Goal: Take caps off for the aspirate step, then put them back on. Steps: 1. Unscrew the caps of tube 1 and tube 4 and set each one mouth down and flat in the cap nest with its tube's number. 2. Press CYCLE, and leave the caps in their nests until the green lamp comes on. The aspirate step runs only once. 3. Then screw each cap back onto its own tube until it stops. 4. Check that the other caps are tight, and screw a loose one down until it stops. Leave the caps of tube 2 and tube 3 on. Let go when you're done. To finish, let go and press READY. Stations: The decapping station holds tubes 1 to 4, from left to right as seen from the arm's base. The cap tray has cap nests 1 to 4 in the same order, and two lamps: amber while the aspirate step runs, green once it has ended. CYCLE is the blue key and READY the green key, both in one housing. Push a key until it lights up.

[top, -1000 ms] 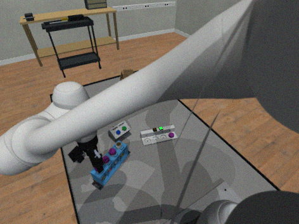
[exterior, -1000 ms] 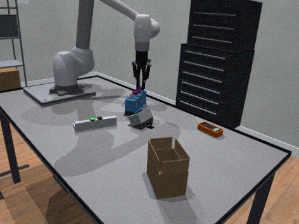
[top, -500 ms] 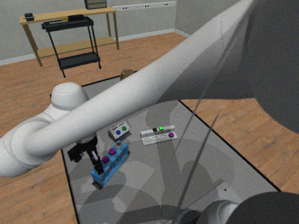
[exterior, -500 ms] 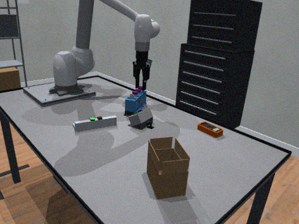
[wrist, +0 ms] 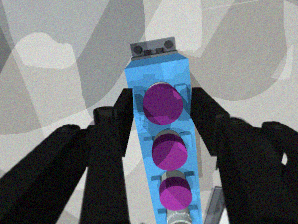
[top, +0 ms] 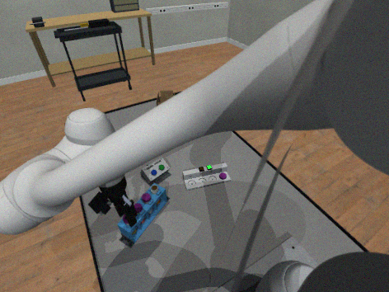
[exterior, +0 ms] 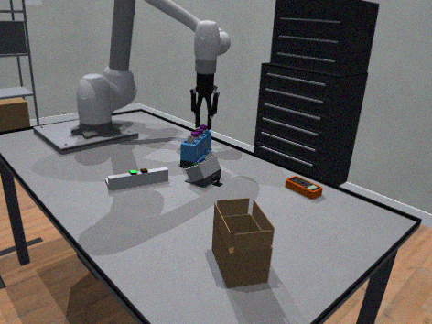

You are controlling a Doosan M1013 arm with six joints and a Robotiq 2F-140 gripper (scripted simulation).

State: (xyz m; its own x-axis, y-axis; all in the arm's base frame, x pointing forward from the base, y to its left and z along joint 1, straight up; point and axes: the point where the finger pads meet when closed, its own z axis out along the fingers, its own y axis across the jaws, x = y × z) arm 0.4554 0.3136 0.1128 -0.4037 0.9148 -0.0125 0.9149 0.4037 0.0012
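My gripper is now 30 mm above the purple cap. From my hand the other things lie so: grey key housing 230 mm ahead, 190 mm to the right, 90 mm below; then green ready key 220 mm ahead, 210 mm to the right, 80 mm below; then blue cycle key 210 mm ahead, 170 mm to the right, 80 mm below.
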